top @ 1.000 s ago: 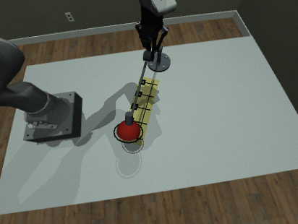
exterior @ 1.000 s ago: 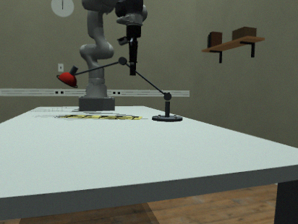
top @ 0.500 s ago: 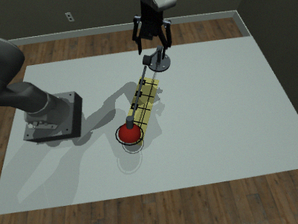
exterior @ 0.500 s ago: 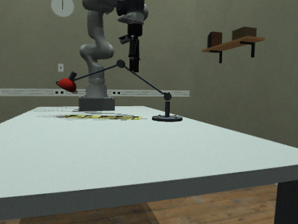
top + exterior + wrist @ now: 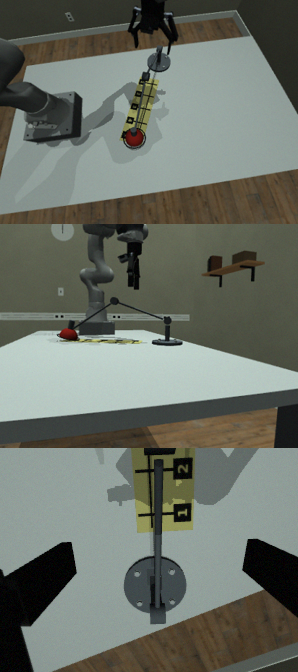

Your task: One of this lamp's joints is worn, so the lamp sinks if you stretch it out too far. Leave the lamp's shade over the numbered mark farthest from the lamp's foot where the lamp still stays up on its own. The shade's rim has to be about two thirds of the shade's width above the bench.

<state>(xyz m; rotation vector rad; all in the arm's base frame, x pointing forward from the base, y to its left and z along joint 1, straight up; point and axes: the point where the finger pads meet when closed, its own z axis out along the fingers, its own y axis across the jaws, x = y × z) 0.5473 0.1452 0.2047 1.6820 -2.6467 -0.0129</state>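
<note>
The yellow numbered strip is 29 cm below my hand, 15 cm to the right of it and 10 cm behind it. Round my hand: round dark lamp foot: 26 cm below, 16 cm to the left, 7 cm ahead.
</note>
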